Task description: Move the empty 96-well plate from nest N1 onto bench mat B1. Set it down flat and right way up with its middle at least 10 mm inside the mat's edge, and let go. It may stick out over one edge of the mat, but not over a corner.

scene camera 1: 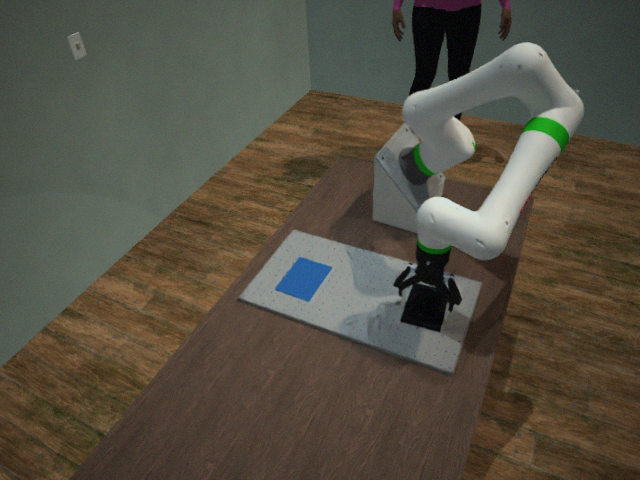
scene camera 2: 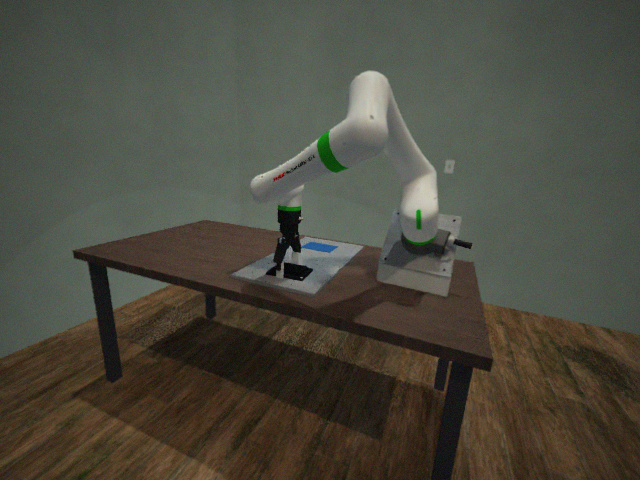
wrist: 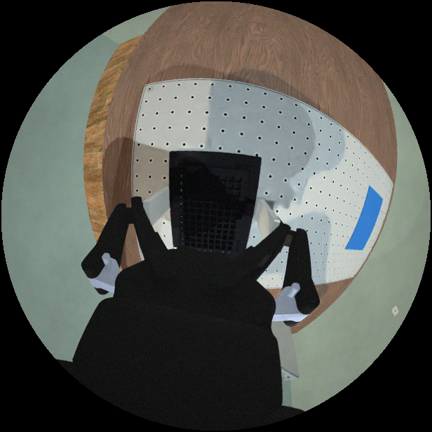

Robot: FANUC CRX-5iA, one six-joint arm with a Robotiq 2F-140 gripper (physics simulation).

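Seen in the pictures: gripper, fingertip midpoint: (scene camera 1: pixel 424 309) (scene camera 2: pixel 287 272); arm's base, link origin: (scene camera 1: pixel 412 166) (scene camera 2: pixel 420 239).
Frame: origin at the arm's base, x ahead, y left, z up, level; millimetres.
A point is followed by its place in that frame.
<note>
The dark 96-well plate (wrist: pixel 212 220) (scene camera 1: pixel 423 308) @(x 477, y 287, z -149 mm) lies flat, wells up, in the black nest N1 (wrist: pixel 215 156). In scene camera 2 plate and nest blend into one dark shape. My gripper (wrist: pixel 213 201) (scene camera 1: pixel 428 303) @(x 461, y 284, z -172 mm) (scene camera 2: pixel 287 264) @(x 461, y 284, z -172 mm) is open and points down, with one pale fingertip on each side of the plate and nest and a gap to each. The gripper body hides the near end of the plate in the wrist view. Bench mat B1 (scene camera 1: pixel 303 279) @(x 555, y -109, z -170 mm) (scene camera 2: pixel 320 247) @(x 538, y -103, z -170 mm) (wrist: pixel 366 220) is a flat blue rectangle towards the other end of the board.
The pale perforated board (scene camera 1: pixel 351 310) @(x 583, y 96, z -172 mm) (scene camera 2: pixel 330 268) @(x 339, y 131, z -172 mm) (wrist: pixel 175 110) carries nest and mat on the brown table (scene camera 1: pixel 289 382) @(x 886, y 84, z -185 mm) (scene camera 2: pixel 170 253) @(x 1074, y 421, z -185 mm) (wrist: pixel 250 40). The arm's base (scene camera 1: pixel 392 201) @(x 140, y -5, z -71 mm) (scene camera 2: pixel 413 281) @(x -17, y 90, z -152 mm) stands behind the board. A person (scene camera 1: pixel 445 46) stands beyond the table.
</note>
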